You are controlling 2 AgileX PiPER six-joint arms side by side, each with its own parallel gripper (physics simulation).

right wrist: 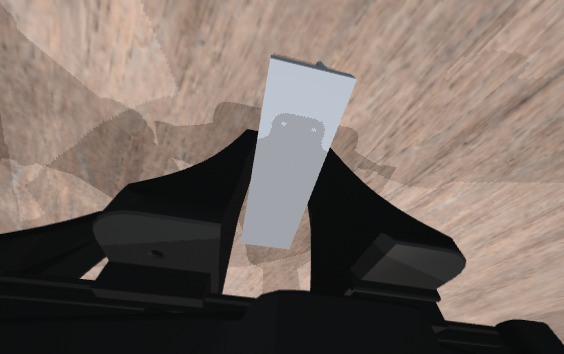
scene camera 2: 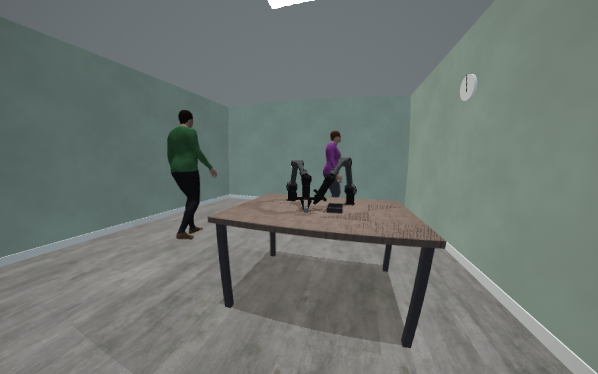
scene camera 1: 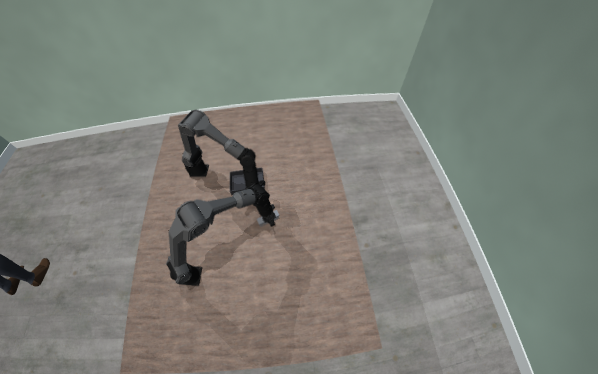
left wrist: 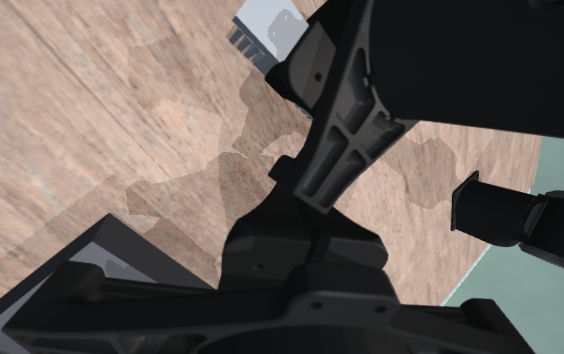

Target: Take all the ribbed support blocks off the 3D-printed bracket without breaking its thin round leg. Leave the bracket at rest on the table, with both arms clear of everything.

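The bracket (scene camera 1: 262, 220) (scene camera 2: 306, 210) (left wrist: 272, 20) (right wrist: 300, 100) has a flat, pale grey top and is low at the table. A dark ribbed support block (left wrist: 248, 49) shows under one end in the left wrist view. My right gripper (scene camera 2: 306, 206) (right wrist: 284, 153) is shut on the bracket, fingers on both long sides. My left gripper (scene camera 2: 316, 200) is shut and empty, beside the right gripper; part of the right gripper overlaps its fingertips in the left wrist view, and I cannot tell if they touch. The thin round leg and the other blocks are hidden.
A dark shallow tray (scene camera 1: 232, 183) (scene camera 2: 335, 208) (left wrist: 145, 252) stands beside the bracket, under the left arm. The two arms cross closely at the wrists in scene camera 1. The wooden table (scene camera 1: 320, 300) (scene camera 2: 260, 225) carries both arm bases. Two people stand away from the table.
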